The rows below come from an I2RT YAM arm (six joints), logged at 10 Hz.
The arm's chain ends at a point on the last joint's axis. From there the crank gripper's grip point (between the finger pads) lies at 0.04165 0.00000 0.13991 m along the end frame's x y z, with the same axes.
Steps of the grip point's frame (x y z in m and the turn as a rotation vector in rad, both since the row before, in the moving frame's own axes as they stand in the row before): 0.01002 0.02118 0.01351 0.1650 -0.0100 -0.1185; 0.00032 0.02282 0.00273 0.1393 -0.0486 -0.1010; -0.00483 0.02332 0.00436 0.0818 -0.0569 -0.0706; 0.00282 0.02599 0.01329 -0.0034 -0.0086 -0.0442; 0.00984 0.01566 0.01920 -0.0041 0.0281 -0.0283; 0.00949 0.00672 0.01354 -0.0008 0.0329 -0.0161
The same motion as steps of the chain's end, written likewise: 0.01307 0.04896 0.01541 0.1650 -0.0100 -0.1185; 0.00833 0.04619 0.00253 0.1393 -0.0486 -0.1010; 0.00369 0.03749 0.00281 0.0818 -0.0569 -0.0706; 0.00405 0.02733 0.01293 -0.0034 -0.0086 -0.0442; 0.00593 0.01632 0.02042 -0.0041 0.0281 -0.0283; 0.00492 0.00732 0.01499 -0.0008 0.0329 -0.0161
